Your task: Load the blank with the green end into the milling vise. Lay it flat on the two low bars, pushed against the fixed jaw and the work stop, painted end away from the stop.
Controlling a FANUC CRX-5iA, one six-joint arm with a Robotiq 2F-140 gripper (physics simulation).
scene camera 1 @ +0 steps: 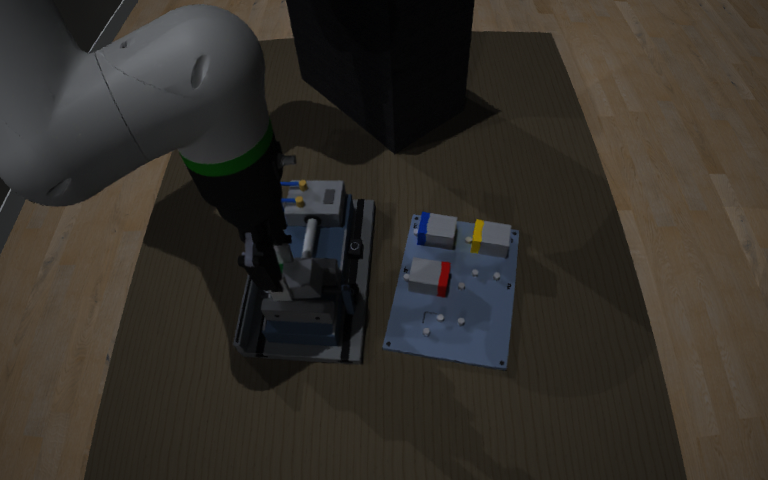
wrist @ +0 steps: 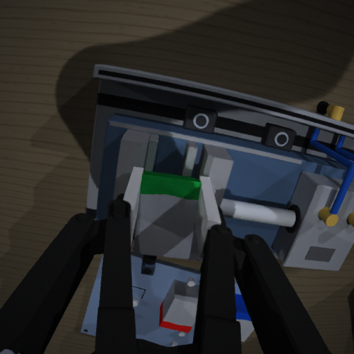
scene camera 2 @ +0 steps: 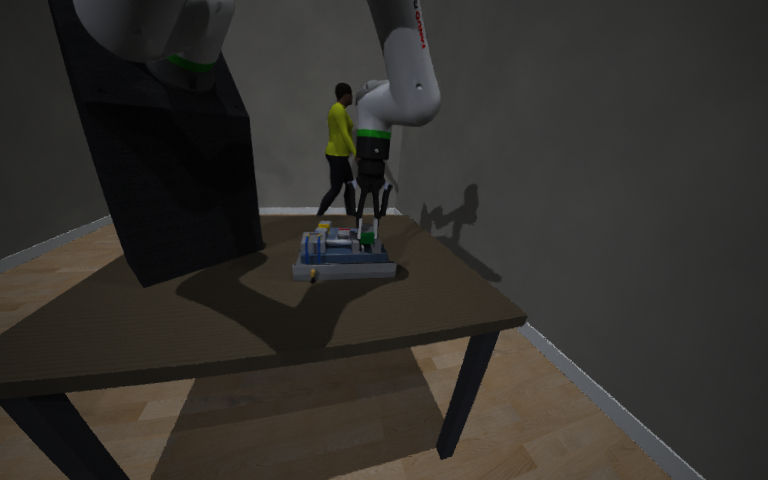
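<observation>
The green-ended blank (scene camera 1: 301,278) (scene camera 2: 367,238) (wrist: 169,217) is between the fingertips of my gripper (scene camera 2: 368,228) (wrist: 169,187), which is shut on its two sides. It is over the vise's jaw gap, green end away from the peg board. The fixed jaw (scene camera 1: 299,310) (wrist: 131,157) and moving jaw (wrist: 216,167) stand either side. In the wrist view the low bars show partly beyond the green end; contact with them is hidden. A dark piece (scene camera 1: 347,298) (wrist: 148,265), apparently the work stop, is by the blank's plain end.
The vise's grey tray (scene camera 1: 367,226) (scene camera 2: 343,272) stands beside the blue peg board (scene camera 1: 481,333) (wrist: 95,315), which holds red-ended (scene camera 1: 425,275), blue-ended (scene camera 1: 440,230) and yellow-ended (scene camera 1: 493,237) blanks. A cylinder block (scene camera 1: 317,209) (wrist: 317,220) with blue hoses adjoins the vise. A large black pedestal (scene camera 1: 390,73) (scene camera 2: 186,186) stands nearby.
</observation>
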